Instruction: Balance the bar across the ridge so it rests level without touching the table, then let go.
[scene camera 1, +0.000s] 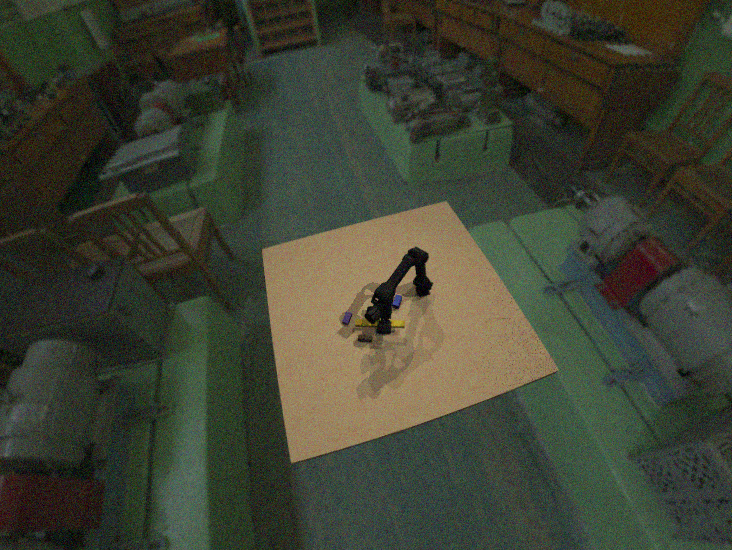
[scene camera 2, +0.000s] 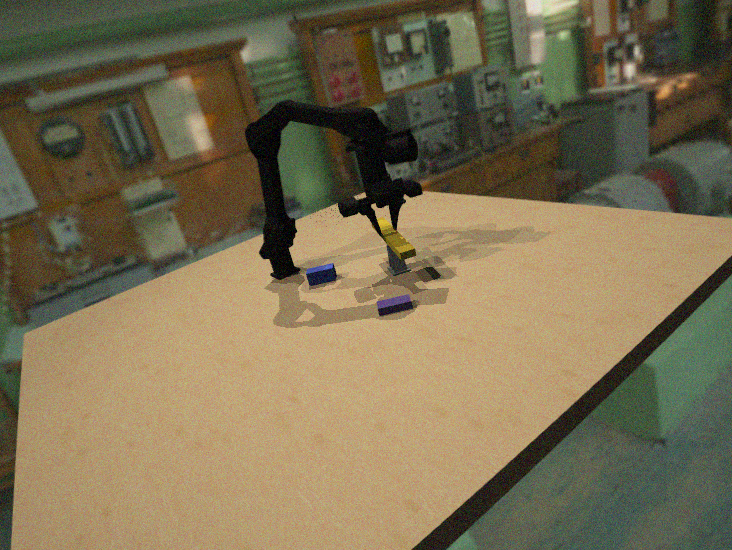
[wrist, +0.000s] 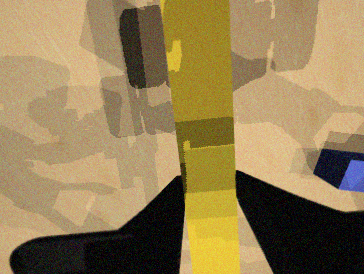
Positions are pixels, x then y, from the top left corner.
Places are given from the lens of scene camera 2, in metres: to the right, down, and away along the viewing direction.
my gripper (scene camera 2: 387, 233): 0.05, -0.10, 1.10
yellow bar (scene camera 2: 402, 248): 0.08, -0.06, 0.98
